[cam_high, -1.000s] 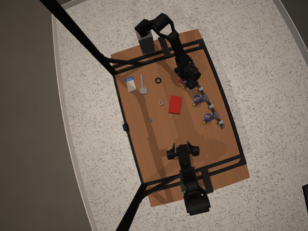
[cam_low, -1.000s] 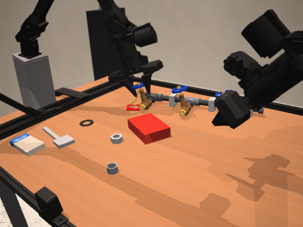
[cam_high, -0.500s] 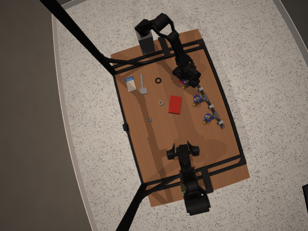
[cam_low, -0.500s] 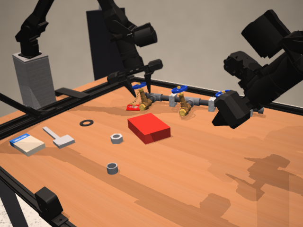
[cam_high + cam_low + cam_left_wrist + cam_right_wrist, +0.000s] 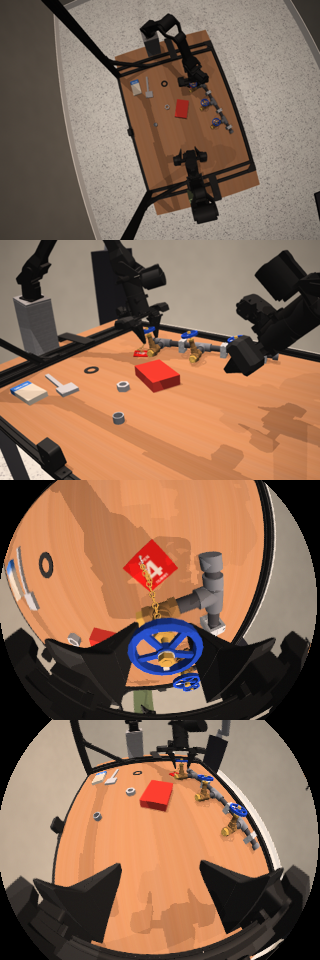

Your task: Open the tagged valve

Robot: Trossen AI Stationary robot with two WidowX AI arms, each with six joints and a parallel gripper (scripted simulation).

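Right now my left hand is 10 mm past the red tag, 40 mm to the right of it and 90 mm above it. Also, from my left hand: box 380 mm behind, 120 mm to the left, 80 mm below; then red block 110 mm behind, 120 mm to the right, 80 mm below; then grey t-shaped piece 300 mm behind, 80 mm to the left, 90 mm below.
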